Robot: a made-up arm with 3 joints.
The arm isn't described. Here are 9 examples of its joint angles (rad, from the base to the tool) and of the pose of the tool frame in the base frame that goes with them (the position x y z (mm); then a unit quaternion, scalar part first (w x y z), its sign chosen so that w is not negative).
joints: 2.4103 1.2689 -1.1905
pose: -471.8 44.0 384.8 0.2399 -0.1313 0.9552 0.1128
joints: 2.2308 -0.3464 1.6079
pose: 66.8 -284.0 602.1 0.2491 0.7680 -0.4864 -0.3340
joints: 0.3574 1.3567 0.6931
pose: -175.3 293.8 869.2 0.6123 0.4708 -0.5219 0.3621
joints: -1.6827 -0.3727 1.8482
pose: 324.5 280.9 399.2 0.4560 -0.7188 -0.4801 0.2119
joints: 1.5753 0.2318 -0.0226
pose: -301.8 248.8 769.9 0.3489 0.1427 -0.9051 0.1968
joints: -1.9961 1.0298 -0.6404
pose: -189.8 36.3 9.4 0.4510 -0.4632 0.3668 0.6690
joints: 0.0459 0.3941 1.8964
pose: 148.2 169.3 790.8 0.7588 0.2780 -0.5767 -0.1197
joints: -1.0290 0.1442 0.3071
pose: 189.4 251.1 99.0 0.5289 -0.6548 -0.1821 0.5083
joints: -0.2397 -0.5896 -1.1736
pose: 172.1 -156.5 229.1 0.0666 -0.8169 0.1805 0.5437
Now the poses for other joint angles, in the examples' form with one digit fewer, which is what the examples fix.
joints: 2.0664 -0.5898 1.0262
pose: -50 -144 803 0.424 0.445 -0.737 -0.280
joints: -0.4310 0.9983 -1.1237
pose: -205 293 107 0.206 -0.367 -0.275 0.864
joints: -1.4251 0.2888 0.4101
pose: 187 155 60 0.548 -0.686 -0.061 0.475
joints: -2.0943 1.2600 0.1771
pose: 99 176 -26 0.743 -0.523 0.147 0.390
